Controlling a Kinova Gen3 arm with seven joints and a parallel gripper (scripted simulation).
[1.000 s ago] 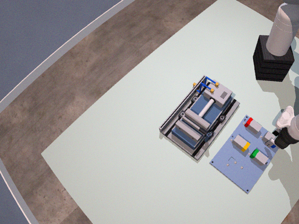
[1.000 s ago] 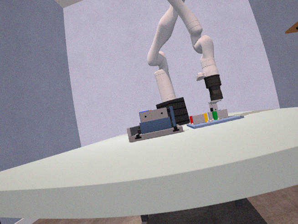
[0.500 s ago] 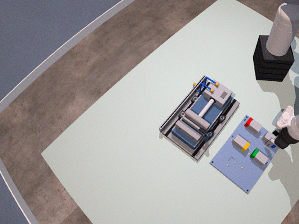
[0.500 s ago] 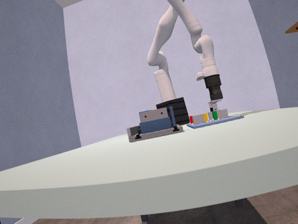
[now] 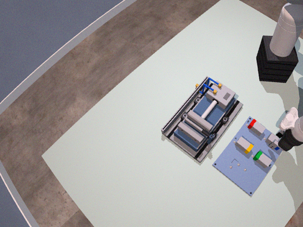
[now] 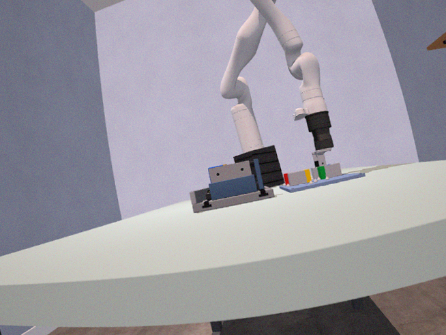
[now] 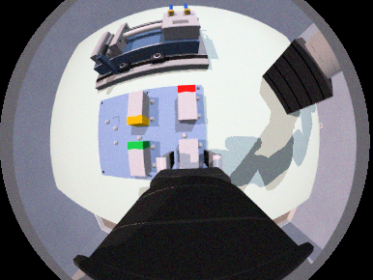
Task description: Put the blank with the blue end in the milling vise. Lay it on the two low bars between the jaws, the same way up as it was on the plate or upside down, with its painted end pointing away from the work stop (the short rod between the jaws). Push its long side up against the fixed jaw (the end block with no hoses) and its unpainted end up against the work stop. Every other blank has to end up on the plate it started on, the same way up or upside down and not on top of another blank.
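Now: hand 20 mm above the blank with blue end. The rest, counted from my hand: blue plate (90 mm ahead, 60 mm to the right, 40 mm below); green-ended blank (90 mm ahead, 20 mm below, 10 mm to the right); red-ended blank (90 mm to the right, 20 mm below, 10 mm behind).
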